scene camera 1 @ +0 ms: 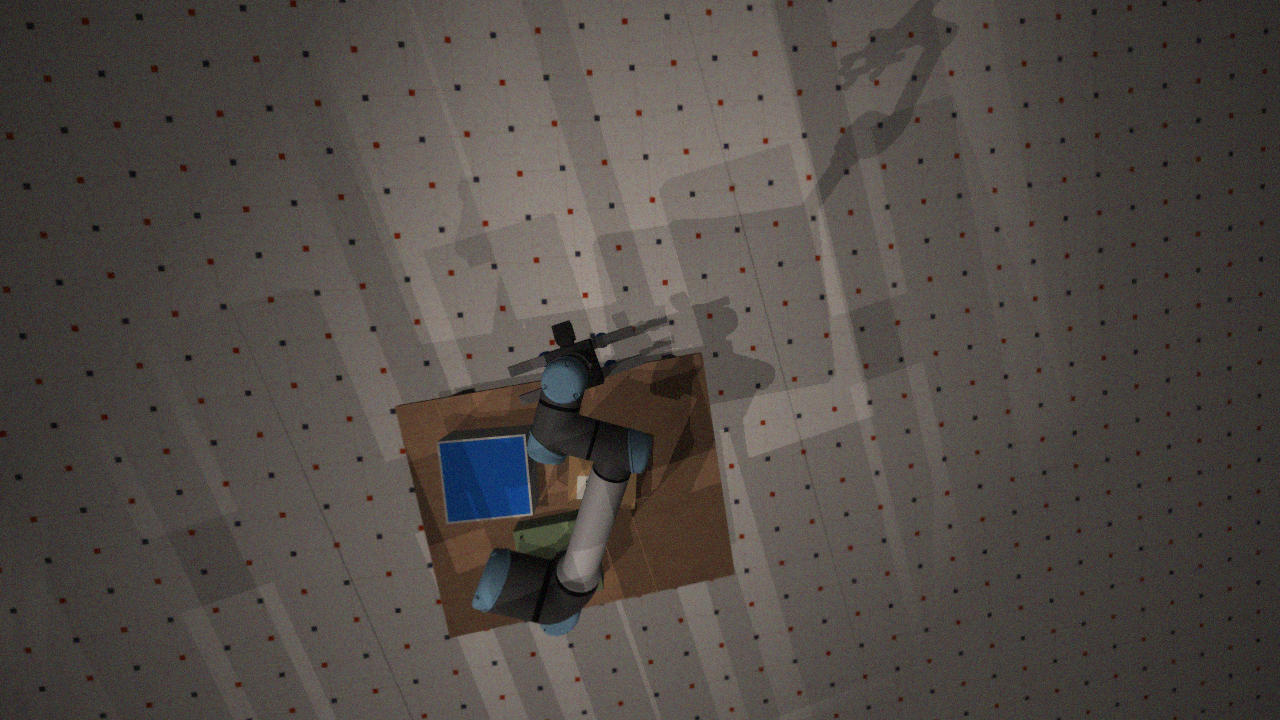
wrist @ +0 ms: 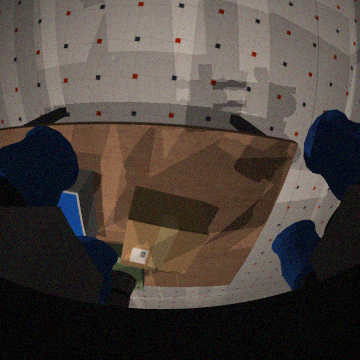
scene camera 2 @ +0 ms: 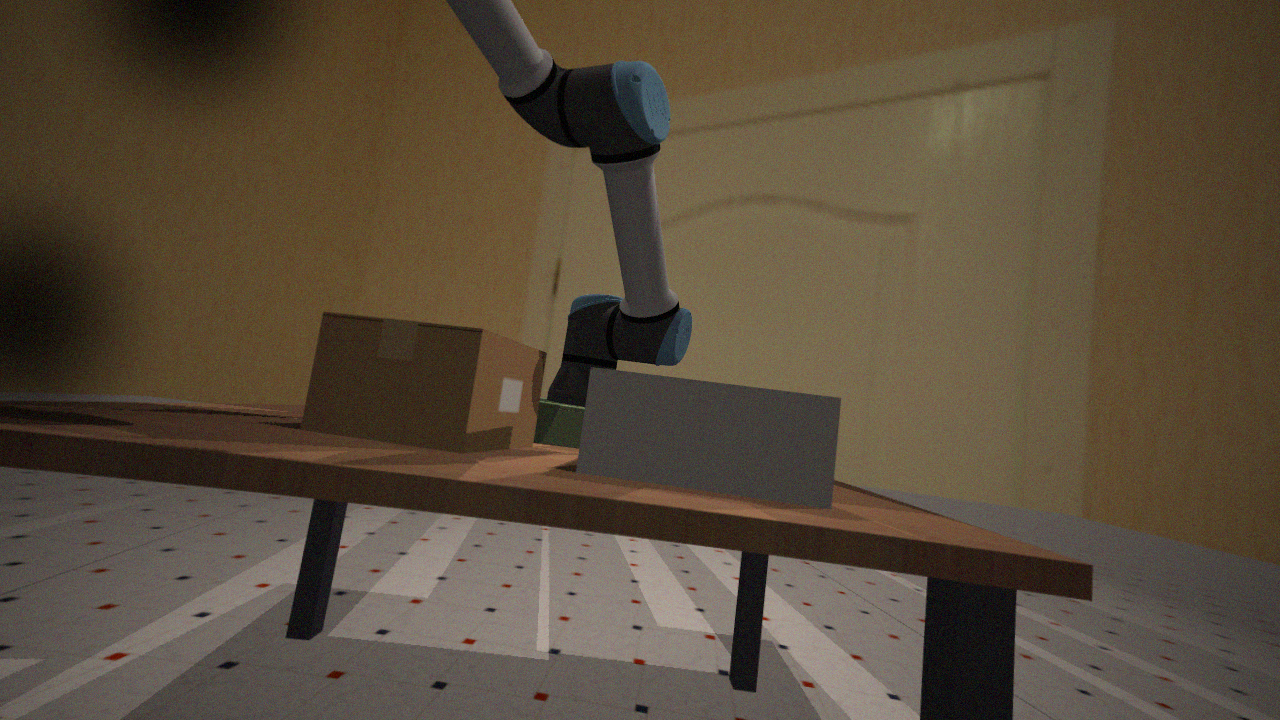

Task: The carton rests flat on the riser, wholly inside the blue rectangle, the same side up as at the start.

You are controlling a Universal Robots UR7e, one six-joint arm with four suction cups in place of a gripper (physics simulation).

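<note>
The brown carton sits flat on the table beside the riser, with a white label at one corner of its top. The grey riser stands apart from it. The blue rectangle with a pale border covers the riser's top, and no carton is on it. My gripper is open, its four blue cups touching nothing. It hangs high near the table's far edge in scene camera 1. It does not show in scene camera 2. My arm hides part of the carton in scene camera 1.
A green block lies beside my arm's base, near the carton and the riser. The wooden table has open edges. A wall with a door stands behind in scene camera 2.
</note>
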